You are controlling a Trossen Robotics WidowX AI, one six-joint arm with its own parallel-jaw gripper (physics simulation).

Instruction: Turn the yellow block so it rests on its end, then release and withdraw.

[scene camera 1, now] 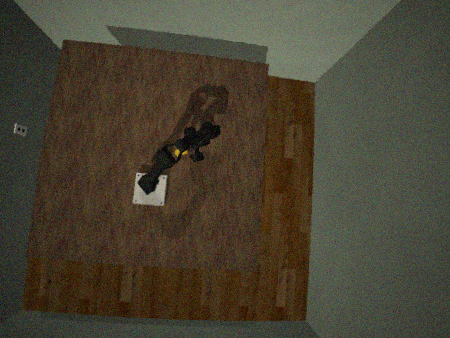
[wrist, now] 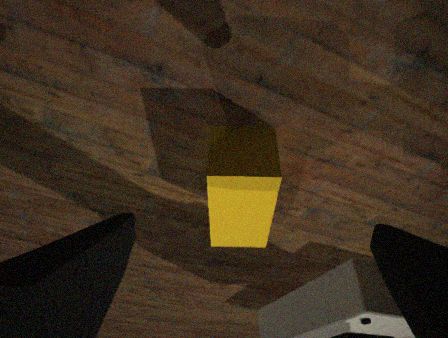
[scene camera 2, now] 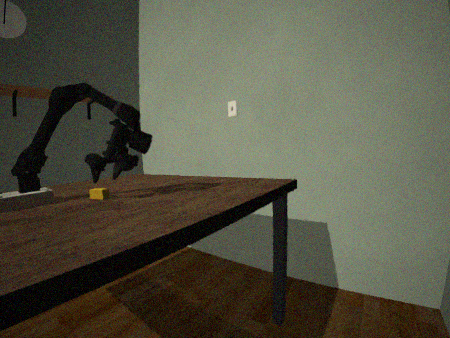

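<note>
The yellow block (scene camera 1: 180, 152) (scene camera 2: 98, 193) (wrist: 242, 212) lies flat on the brown table (scene camera 1: 100, 110) (scene camera 2: 165, 215) (wrist: 350, 165), low and on a long side. In the scene camera 1 view the arm partly hides it. In the wrist view one of its faces is bright and another, farther up the picture, is in dark shade. My gripper (scene camera 1: 193, 144) (scene camera 2: 106, 179) (wrist: 255, 230) is open, with nothing between its fingers. It hangs tilted above the table near the block, and its fingertips stand higher than the block's top, apart from it.
The arm's white base plate (scene camera 1: 160, 196) (scene camera 2: 30, 199) (wrist: 312, 302) stands on the table near the block. The arm's shadow falls over the table around the block. The table's dark front edge (scene camera 2: 150, 246) shows in the scene camera 2 view.
</note>
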